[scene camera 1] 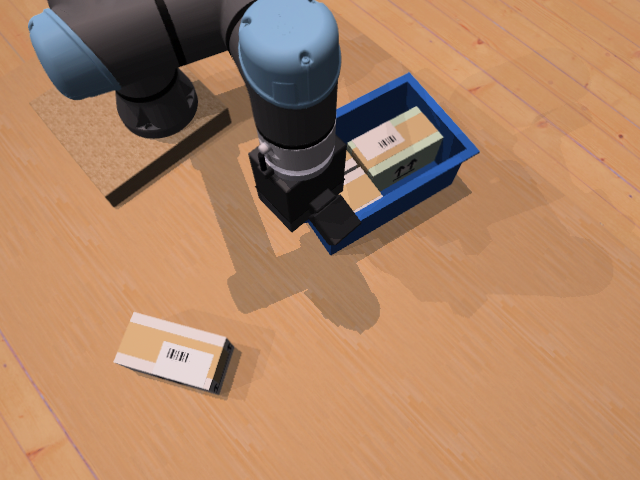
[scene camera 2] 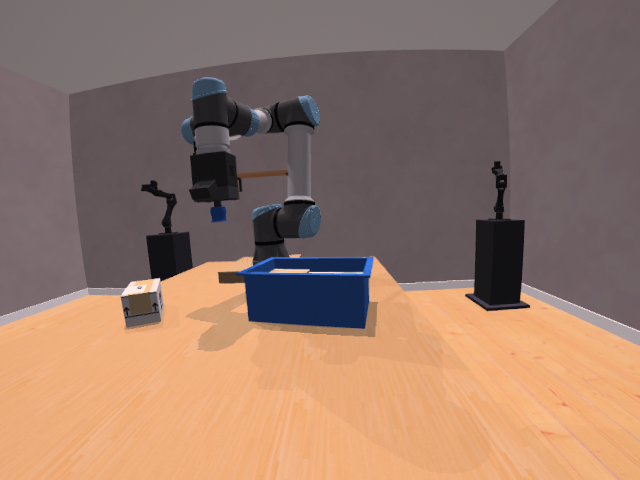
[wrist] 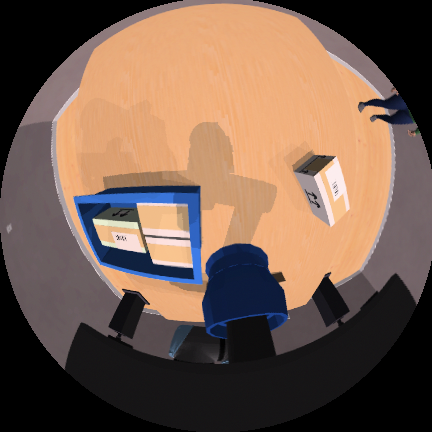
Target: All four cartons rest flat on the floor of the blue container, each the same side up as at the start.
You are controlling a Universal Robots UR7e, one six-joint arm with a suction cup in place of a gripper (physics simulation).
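Places are measured from the arm's base along level axes (x ahead, y left, z up), in metres.
Pixels of known places: hand, tool point: [scene camera 2: 219, 221] [wrist: 237, 268]; arm's base, link origin: [scene camera 1: 159, 105].
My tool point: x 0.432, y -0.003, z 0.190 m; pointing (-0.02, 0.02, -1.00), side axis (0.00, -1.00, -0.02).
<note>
For each thing: its top centre in the pictures, then the offset to it from my tool point.
- blue container, top centre: [scene camera 1: 372, 148] [wrist: 126, 242] [scene camera 2: 310, 264] dx -0.055, dy +0.201, dz -0.119 m
- white-and-tan carton, top centre: [scene camera 1: 169, 349] [wrist: 335, 194] [scene camera 2: 142, 286] dx -0.023, dy -0.251, dz -0.160 m
- green-edged carton, top centre: [scene camera 1: 395, 139] [wrist: 115, 235] dx -0.053, dy +0.259, dz -0.149 m
My gripper [scene camera 2: 219, 221] [wrist: 237, 254], a blue suction cup, is open and holds nothing. It hangs high above the table, beside the blue container [scene camera 1: 403, 206] [scene camera 2: 308, 300] [wrist: 196, 240]; the wrist hides it in scene camera 1. A white-and-tan carton [scene camera 1: 170, 352] [scene camera 2: 142, 303] [wrist: 327, 192] lies flat on the table, label up, outside the container. In the container, a green-edged carton [scene camera 1: 397, 140] [wrist: 119, 234] lies level, label up, at one end. Two white-and-tan cartons lie side by side at the other end: one [scene camera 1: 363, 190] [wrist: 162, 216] and another [wrist: 170, 251], partly hidden by the wrist in scene camera 1.
The arm's base stands on a brown board [scene camera 1: 82, 139] behind the container. Two black pedestals [scene camera 2: 499, 260] [scene camera 2: 169, 255] with small arms stand beyond the table. A person's legs [wrist: 390, 107] show at the right edge of the wrist view.
</note>
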